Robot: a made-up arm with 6 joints. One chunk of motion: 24 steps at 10 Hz.
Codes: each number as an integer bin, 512 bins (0 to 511) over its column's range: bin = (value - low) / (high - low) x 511, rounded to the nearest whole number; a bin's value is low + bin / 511 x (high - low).
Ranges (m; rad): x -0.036..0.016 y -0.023..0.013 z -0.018..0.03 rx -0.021..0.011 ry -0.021..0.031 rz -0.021..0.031
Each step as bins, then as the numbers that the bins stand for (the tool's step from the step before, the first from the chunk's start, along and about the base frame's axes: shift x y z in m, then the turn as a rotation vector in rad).
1 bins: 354 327 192 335 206 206
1 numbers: 0.00002 0.00004 0.00004 -0.00002 -0.00004 -0.00004
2 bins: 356 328 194 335 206 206
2 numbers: 0.00023 0.00011 0.00022 -0.00002 -0.00004 -0.00004
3 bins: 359 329 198 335 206 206
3 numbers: 0.00053 0.00018 0.00060 -0.00002 -0.00004 -0.00004
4 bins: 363 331 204 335 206 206
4 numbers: 0.00094 0.00032 0.00116 -0.00002 -0.00004 -0.00004
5 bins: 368 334 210 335 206 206
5 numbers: 0.00145 0.00053 0.00173 -0.00002 -0.00004 -0.00004
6 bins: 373 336 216 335 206 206
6 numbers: 0.00196 0.00067 0.00229 -0.00002 -0.00004 -0.00004
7 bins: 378 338 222 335 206 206
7 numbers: 0.00247 0.00081 0.00285 -0.00002 -0.00004 -0.00004
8 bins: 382 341 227 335 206 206
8 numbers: 0.00287 0.00102 0.00332 -0.00002 -0.00004 -0.00004
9 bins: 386 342 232 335 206 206
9 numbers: 0.00328 0.00109 0.00379 -0.00002 -0.00004 -0.00004
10 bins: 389 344 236 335 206 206
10 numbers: 0.00359 0.00123 0.00417 -0.00002 -0.00004 -0.00004
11 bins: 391 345 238 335 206 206
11 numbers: 0.00379 0.00131 0.00436 -0.00002 -0.00004 -0.00004
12 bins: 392 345 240 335 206 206
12 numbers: 0.00389 0.00131 0.00454 -0.00002 -0.00004 -0.00004
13 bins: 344 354 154 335 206 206
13 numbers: -0.00099 0.00194 -0.00353 -0.00002 -0.00004 -0.00004
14 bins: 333 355 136 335 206 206
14 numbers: -0.00211 0.00201 -0.00523 -0.00002 -0.00004 -0.00004
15 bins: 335 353 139 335 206 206
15 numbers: -0.00191 0.00187 -0.00494 -0.00002 -0.00004 -0.00004
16 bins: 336 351 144 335 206 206
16 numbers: -0.00181 0.00173 -0.00447 -0.00002 -0.00004 -0.00004
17 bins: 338 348 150 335 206 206
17 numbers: -0.00160 0.00152 -0.00391 -0.00002 -0.00004 -0.00004
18 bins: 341 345 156 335 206 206
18 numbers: -0.00130 0.00131 -0.00335 -0.00002 -0.00004 -0.00004
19 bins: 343 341 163 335 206 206
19 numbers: -0.00110 0.00102 -0.00269 -0.00002 -0.00004 -0.00004
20 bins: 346 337 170 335 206 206
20 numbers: -0.00079 0.00074 -0.00203 -0.00002 -0.00004 -0.00004
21 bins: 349 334 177 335 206 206
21 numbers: -0.00049 0.00053 -0.00137 -0.00002 -0.00004 -0.00004
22 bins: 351 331 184 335 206 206
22 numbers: -0.00028 0.00032 -0.00072 -0.00002 -0.00004 -0.00004
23 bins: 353 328 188 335 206 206
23 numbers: -0.00008 0.00011 -0.00034 -0.00002 -0.00004 -0.00004
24 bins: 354 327 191 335 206 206
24 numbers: 0.00002 0.00004 -0.00006 -0.00002 -0.00004 -0.00004
